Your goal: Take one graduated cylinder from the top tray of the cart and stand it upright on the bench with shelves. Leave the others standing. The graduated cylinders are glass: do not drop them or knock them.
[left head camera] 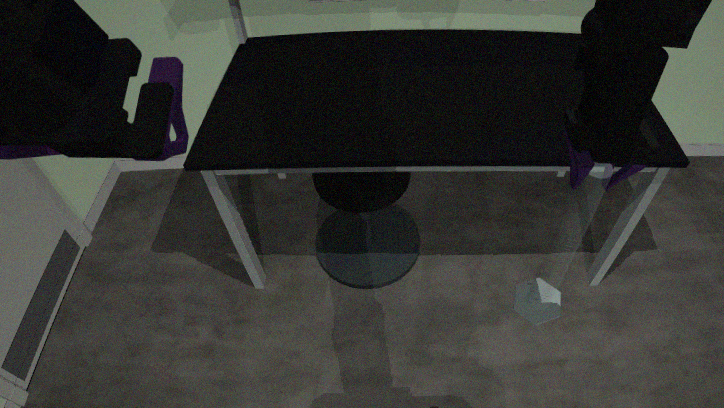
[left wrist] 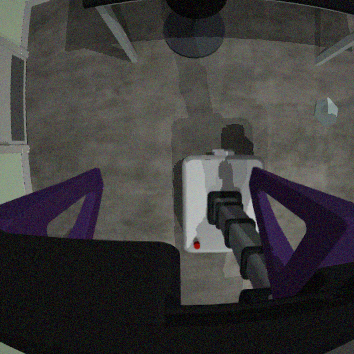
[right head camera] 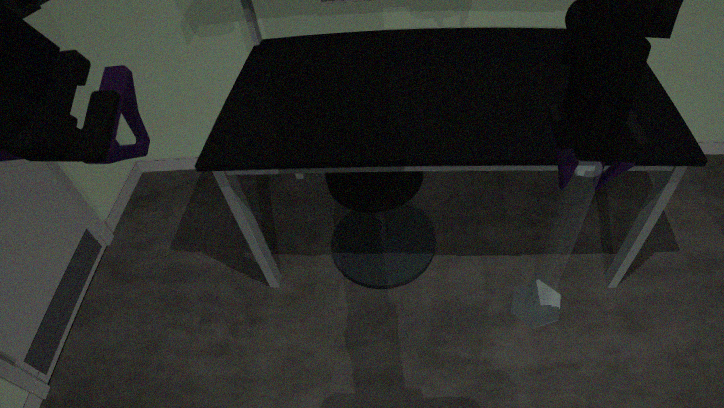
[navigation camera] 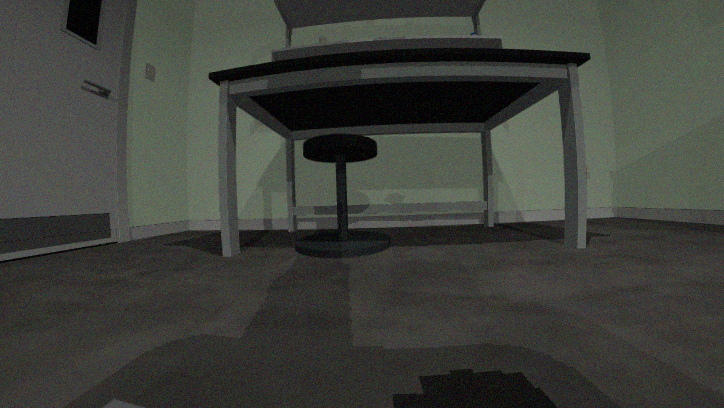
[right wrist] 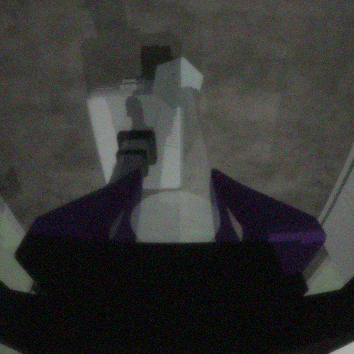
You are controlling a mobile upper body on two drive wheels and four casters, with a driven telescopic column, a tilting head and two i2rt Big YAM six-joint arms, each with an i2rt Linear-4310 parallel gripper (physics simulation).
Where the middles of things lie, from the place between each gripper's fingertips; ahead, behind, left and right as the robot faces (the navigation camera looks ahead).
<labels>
Now: left hand 118 cm above the round stool [right head camera: 383, 243], 92 cm short of it and 7 cm to the left of it.
I see the round stool 96 cm below my right hand, 77 cm ahead of it and 38 cm to the left of it.
</labels>
